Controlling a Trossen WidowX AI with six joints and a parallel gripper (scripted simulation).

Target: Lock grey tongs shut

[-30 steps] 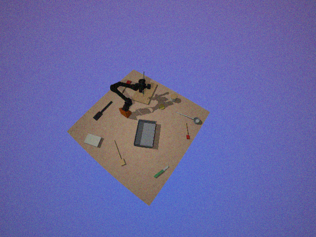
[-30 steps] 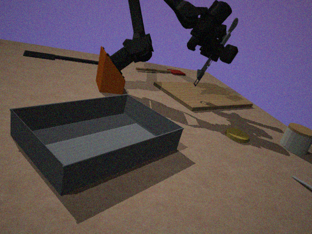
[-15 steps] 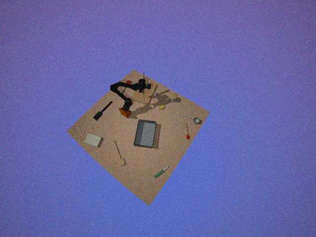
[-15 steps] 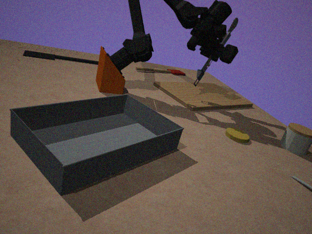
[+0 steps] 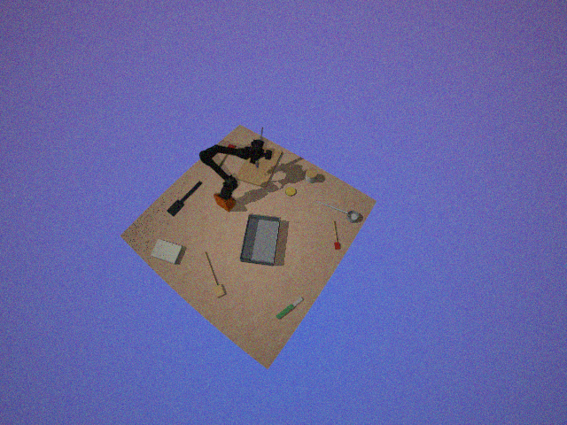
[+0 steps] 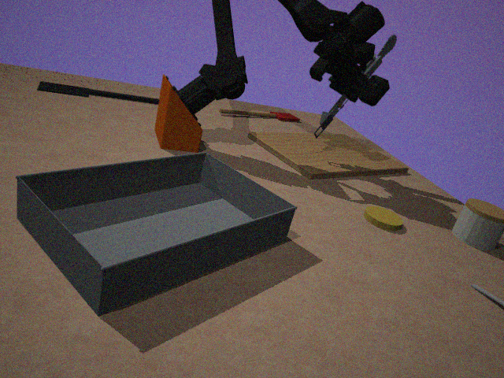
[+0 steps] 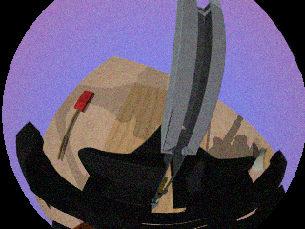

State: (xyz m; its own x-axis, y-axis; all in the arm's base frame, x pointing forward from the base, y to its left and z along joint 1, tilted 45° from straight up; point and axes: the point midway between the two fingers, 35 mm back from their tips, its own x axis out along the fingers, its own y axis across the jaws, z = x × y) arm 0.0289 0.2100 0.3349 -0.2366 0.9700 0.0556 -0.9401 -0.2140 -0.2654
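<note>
My gripper tip is now 140 mm above the wooden board, 10 mm to the left of it and 10 mm past it. Also, from my gripper tip: lidded jar 380 mm ahead, 120 mm below, 70 mm to the left; yellow disc 310 mm ahead, 140 mm below, 110 mm to the right; red-handled tool 290 mm behind, 140 mm below, 60 mm to the right.
</note>
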